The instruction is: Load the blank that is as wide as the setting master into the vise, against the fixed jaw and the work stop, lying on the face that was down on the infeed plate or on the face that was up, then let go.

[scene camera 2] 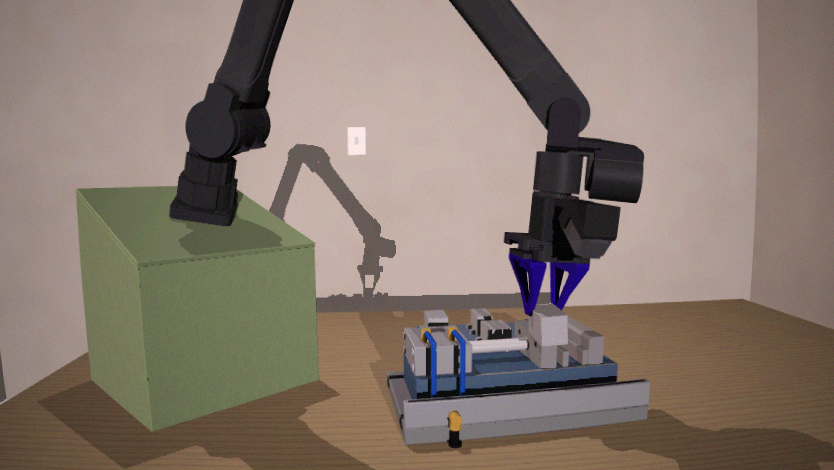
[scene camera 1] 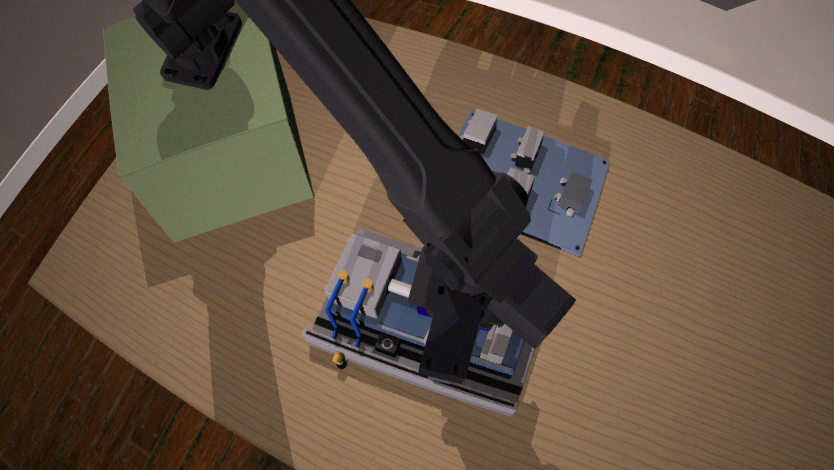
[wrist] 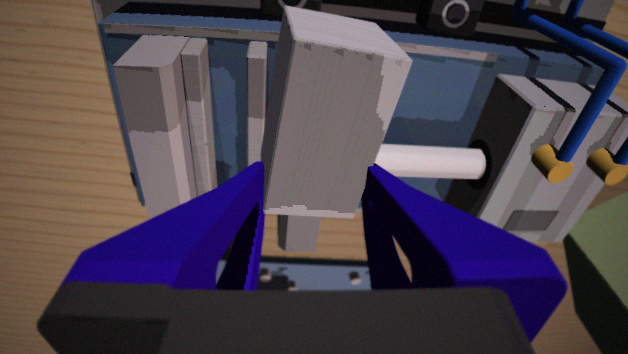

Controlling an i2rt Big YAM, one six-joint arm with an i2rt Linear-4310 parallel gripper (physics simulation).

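Pixels of known places: gripper, fingertip midpoint: (scene camera 2: 541, 315) (wrist: 313, 176); arm's base, origin of the base link: (scene camera 2: 205, 208) (scene camera 1: 202, 49).
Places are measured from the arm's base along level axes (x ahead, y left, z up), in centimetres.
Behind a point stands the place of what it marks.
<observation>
My gripper (scene camera 2: 543, 308) {z -13.2, x 41.9, y -24.8 cm} (wrist: 313, 176) {z -13.2, x 41.9, y -24.8 cm} is shut on a light grey rectangular blank (scene camera 2: 549, 326) {z -13.3, x 40.3, y -29.6 cm} (wrist: 330, 115) {z -12.1, x 41.5, y -27.9 cm}, one blue finger on each long side. The blank is over the vise's moving-jaw side, its long side running roughly along the jaws. The fixed jaw (scene camera 1: 496, 344) (scene camera 2: 592, 347) (wrist: 147, 95) stands apart from it, to the left in the wrist view. A narrow upright strip (wrist: 256, 85) {z -17.3, x 44.0, y -26.5 cm} shows between them. The blank hides much of the moving jaw (scene camera 2: 542, 354) (wrist: 300, 235). The gap beneath the blank is unclear, and I cannot pick out the work stop. The arm covers the blank in scene camera 1.
The white rod (scene camera 1: 399, 287) {z -16.7, x 34.2, y -21.8 cm} (scene camera 2: 498, 345) {z -17.3, x 36.9, y -22.7 cm} (wrist: 430, 161) {z -16.9, x 35.8, y -22.3 cm} joins the cylinder block (scene camera 1: 364, 268) {z -15.7, x 29.3, y -20.7 cm} (scene camera 2: 437, 353) {z -16.6, x 27.8, y -25.4 cm}, which has blue hoses (scene camera 1: 329, 306) {z -14.4, x 26.8, y -27.3 cm} (scene camera 2: 432, 367) {z -17.3, x 26.4, y -27.9 cm}. The infeed plate (scene camera 1: 545, 204) {z -24.5, x 51.5, y -0.4 cm} bears several grey blocks behind the vise. A green box (scene camera 1: 215, 192) {z -15.9, x 3.7, y -14.1 cm} (scene camera 2: 227, 326) {z -14.4, x 3.4, y -14.3 cm} stands left.
</observation>
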